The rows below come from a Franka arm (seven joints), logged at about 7 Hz.
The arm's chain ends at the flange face. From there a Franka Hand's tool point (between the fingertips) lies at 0.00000 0.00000 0.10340 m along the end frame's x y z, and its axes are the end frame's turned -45 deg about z.
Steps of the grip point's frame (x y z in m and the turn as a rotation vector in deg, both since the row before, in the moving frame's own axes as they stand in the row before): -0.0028 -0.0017 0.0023 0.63 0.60 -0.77; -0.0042 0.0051 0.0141 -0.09 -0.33 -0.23; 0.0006 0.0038 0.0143 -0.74 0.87 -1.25; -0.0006 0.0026 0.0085 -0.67 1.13 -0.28; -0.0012 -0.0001 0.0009 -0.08 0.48 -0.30
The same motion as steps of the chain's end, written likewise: -0.0031 0.0023 0.0023 0.87 -0.02 -0.77; 0.0009 0.0060 0.0141 -0.30 -0.17 -0.23; 0.0011 0.0025 0.0143 0.09 1.14 -1.25; -0.0009 0.0029 0.0085 0.33 1.27 -0.28; -0.0016 0.0013 0.0009 0.28 0.40 -0.30
